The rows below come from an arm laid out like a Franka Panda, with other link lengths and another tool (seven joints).
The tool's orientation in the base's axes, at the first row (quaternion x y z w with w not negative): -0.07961 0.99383 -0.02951 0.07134
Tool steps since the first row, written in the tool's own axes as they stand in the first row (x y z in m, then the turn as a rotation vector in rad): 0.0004 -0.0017 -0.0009 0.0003 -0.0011 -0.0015; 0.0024 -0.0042 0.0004 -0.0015 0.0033 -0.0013; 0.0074 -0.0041 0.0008 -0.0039 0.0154 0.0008; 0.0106 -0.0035 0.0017 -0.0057 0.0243 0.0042; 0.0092 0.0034 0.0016 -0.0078 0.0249 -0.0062; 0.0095 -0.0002 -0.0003 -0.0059 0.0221 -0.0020
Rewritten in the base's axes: -0.0003 -0.0017 0.0010 -0.0003 -0.0011 0.0015; -0.0016 -0.0045 -0.0004 0.0008 0.0036 0.0013; -0.0065 -0.0053 -0.0015 0.0016 0.0158 -0.0013; -0.0096 -0.0053 -0.0029 0.0024 0.0247 -0.0051; -0.0093 0.0018 -0.0031 0.0029 0.0261 0.0055; -0.0093 -0.0017 -0.0010 0.0021 0.0228 0.0012
